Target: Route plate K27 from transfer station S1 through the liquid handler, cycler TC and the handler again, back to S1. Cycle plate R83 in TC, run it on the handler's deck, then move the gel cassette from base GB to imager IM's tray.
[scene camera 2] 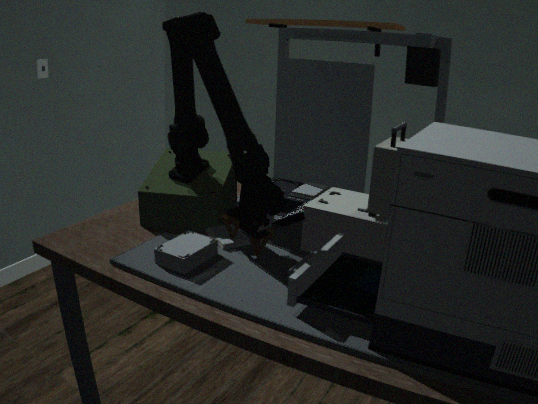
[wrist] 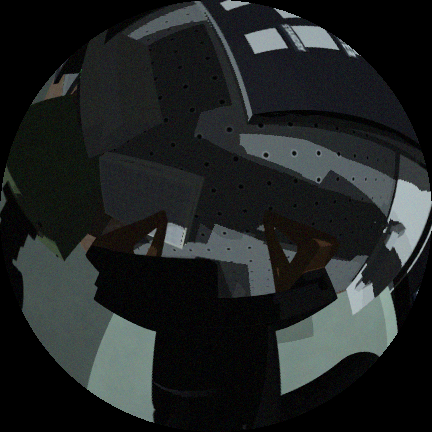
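Pixels of known places: gripper, between the fingertips: (scene camera 2: 244,246) (wrist: 214,215); arm's base, origin of its link: (scene camera 2: 189,170).
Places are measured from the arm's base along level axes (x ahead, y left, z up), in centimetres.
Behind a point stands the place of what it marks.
My gripper (scene camera 2: 245,237) {x 29.3, y -15.5, z -13.4 cm} (wrist: 214,215) {x 29.3, y -15.5, z -13.4 cm} is open, its two brown fingers wide apart over the dark perforated mat, with nothing between them. A low grey slab (wrist: 147,187) {x 24.2, y -10.9, z -12.6 cm} lies beside and beyond the left finger; one bright corner of it also shows in the scene view (scene camera 2: 226,242) {x 24.3, y -17.0, z -12.8 cm}, mostly hidden by the gripper. Its identity is unclear. A white-topped box (scene camera 2: 186,246) {x 19.9, y -29.7, z -10.0 cm} stands left of the gripper. A light flat piece (scene camera 2: 307,190) {x 32.5, y 22.2, z -7.3 cm} lies at the back under the gantry. A large pale instrument (scene camera 2: 430,240) {x 79.8, y -44.1, z 11.1 cm} has a drawer front (scene camera 2: 300,274) {x 53.9, y -36.1, z -5.7 cm} pulled out. Plate labels cannot be read.
A pale low box (scene camera 2: 340,204) {x 51.7, y -3.0, z -0.8 cm} stands right of the gripper, behind the drawer. A gantry frame (scene camera 2: 282,90) {x 16.2, y 34.6, z 24.2 cm} rises at the back. The green block (scene camera 2: 185,200) {x 6.2, y -10.9, z -5.6 cm} (wrist: 50,160) {x 13.9, y -0.8, z -7.8 cm} carries the arm. A dark deck with white cells (wrist: 315,85) and a grey box (wrist: 120,95) {x 27.6, y -3.6, z -9.4 cm} stand beyond the slab.
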